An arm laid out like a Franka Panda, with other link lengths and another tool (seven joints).
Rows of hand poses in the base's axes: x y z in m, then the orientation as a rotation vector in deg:
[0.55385, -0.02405, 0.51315, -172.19, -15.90, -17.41]
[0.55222, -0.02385, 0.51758, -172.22, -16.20, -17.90]
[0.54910, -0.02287, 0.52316, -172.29, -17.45, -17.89]
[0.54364, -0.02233, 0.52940, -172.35, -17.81, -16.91]
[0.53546, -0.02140, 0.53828, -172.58, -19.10, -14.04]
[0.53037, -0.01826, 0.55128, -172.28, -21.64, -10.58]
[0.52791, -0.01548, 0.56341, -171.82, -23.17, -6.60]
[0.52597, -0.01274, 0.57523, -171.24, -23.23, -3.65]
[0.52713, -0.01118, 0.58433, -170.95, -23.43, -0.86]
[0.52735, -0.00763, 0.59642, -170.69, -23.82, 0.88]
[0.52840, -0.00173, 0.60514, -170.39, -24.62, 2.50]
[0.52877, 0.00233, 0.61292, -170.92, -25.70, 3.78]
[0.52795, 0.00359, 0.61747, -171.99, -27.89, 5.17]
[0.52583, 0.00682, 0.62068, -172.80, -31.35, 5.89]
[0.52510, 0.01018, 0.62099, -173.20, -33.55, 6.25]
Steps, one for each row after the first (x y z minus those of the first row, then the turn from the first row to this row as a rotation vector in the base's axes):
[-0.00163, 0.00020, 0.00443, -0.09, -0.34, 0.17]
[-0.00475, 0.00118, 0.01001, -0.36, -0.39, 0.96]
[-0.01021, 0.00172, 0.01625, -0.44, 0.24, 1.22]
[-0.01839, 0.00265, 0.02513, -0.81, 2.07, 2.14]
[-0.02348, 0.00579, 0.03813, -0.94, 4.23, 3.96]
[-0.02594, 0.00857, 0.05026, -0.84, 6.80, 5.18]
[-0.02788, 0.01131, 0.06208, -0.38, 8.78, 5.45]
[-0.02672, 0.01287, 0.07118, -0.27, 10.63, 5.74]
[-0.02650, 0.01642, 0.08327, -0.20, 11.77, 6.10]
[-0.02545, 0.02232, 0.09199, -0.18, 12.82, 6.73]
[-0.02508, 0.02638, 0.09977, -1.01, 13.56, 7.36]
[-0.02590, 0.02764, 0.10432, -2.64, 14.23, 8.58]
[-0.02802, 0.03087, 0.10753, -4.27, 14.41, 10.61]
[-0.02875, 0.03423, 0.10784, -5.22, 14.46, 11.89]

